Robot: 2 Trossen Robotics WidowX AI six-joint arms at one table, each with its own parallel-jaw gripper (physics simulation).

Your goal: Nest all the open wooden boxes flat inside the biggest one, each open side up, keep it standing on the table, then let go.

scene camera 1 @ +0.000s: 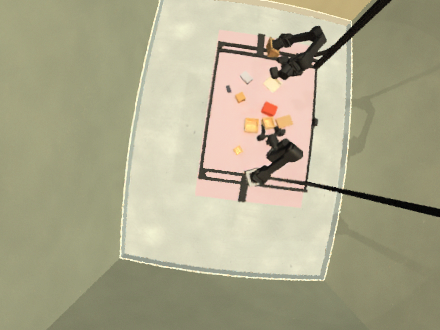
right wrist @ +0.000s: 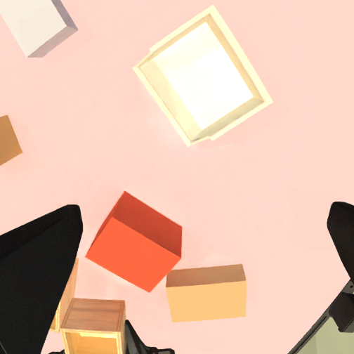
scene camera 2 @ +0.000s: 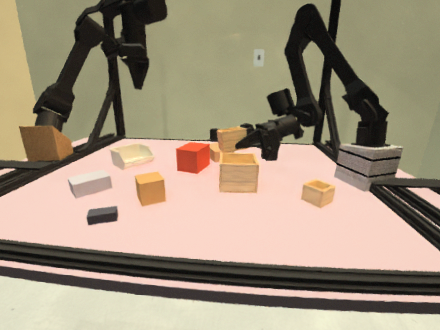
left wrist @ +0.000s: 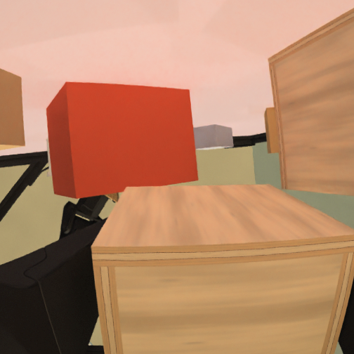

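Pixels of known places: left gripper, between the fingertips: point(scene camera 1: 266, 123) point(scene camera 2: 230, 144); right gripper, between the fingertips: point(scene camera 2: 138, 89); left arm's base, origin of its link: point(scene camera 1: 255, 177) point(scene camera 2: 370, 145); right arm's base, origin of its link: point(scene camera 1: 275, 45) point(scene camera 2: 46, 133).
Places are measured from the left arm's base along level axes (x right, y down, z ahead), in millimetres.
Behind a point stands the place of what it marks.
The biggest open wooden box point(scene camera 1: 251, 125) @(y 94, x 83, z 333 mm) point(scene camera 2: 239, 177) @(y 61, x 33, z 340 mm) point(left wrist: 317, 110) stands open side up. My left gripper point(scene camera 1: 270, 130) @(y 22, x 170, z 312 mm) is shut on the medium wooden box point(scene camera 1: 268, 122) @(y 31, x 184, z 316 mm) point(scene camera 2: 231, 139) @(y 0, x 140, z 322 mm) point(left wrist: 225, 220) point(right wrist: 94, 315). It holds this box raised, slightly tilted, with its opening visible from above; in scene camera 2 it shows above and behind the biggest box's rim. The smallest open wooden box point(scene camera 1: 238, 150) @(y 94, x -47, z 191 mm) point(scene camera 2: 318, 193) @(y 69, x -71, z 210 mm) stands open side up, apart from the others. My right gripper point(scene camera 2: 138, 82) @(y -122, x 297, z 544 mm) point(right wrist: 208, 216) is open and empty, high above the table.
A red cube point(scene camera 1: 269, 108) @(y 34, x 219, z 406 mm) point(scene camera 2: 193, 157) @(y 53, x 178, z 415 mm) point(left wrist: 127, 140) point(right wrist: 135, 252) and a tan block point(scene camera 1: 284, 121) @(y 64, x 306, z 302 mm) point(right wrist: 207, 300) lie near the held box. A cream tray point(scene camera 1: 272, 85) @(y 91, x 309, z 575 mm) point(scene camera 2: 132, 162) @(y 78, x 255, z 579 mm), orange cube point(scene camera 1: 240, 97) @(y 49, x 54, z 527 mm) point(scene camera 2: 150, 188) @(y 63, x 32, z 531 mm), grey block point(scene camera 1: 246, 77) @(y 66, x 137, z 662 mm) point(scene camera 2: 90, 183) @(y 73, x 114, z 660 mm) and dark block point(scene camera 1: 228, 89) @(y 81, x -4, z 612 mm) point(scene camera 2: 102, 215) @(y 83, x -14, z 616 mm) lie farther off.
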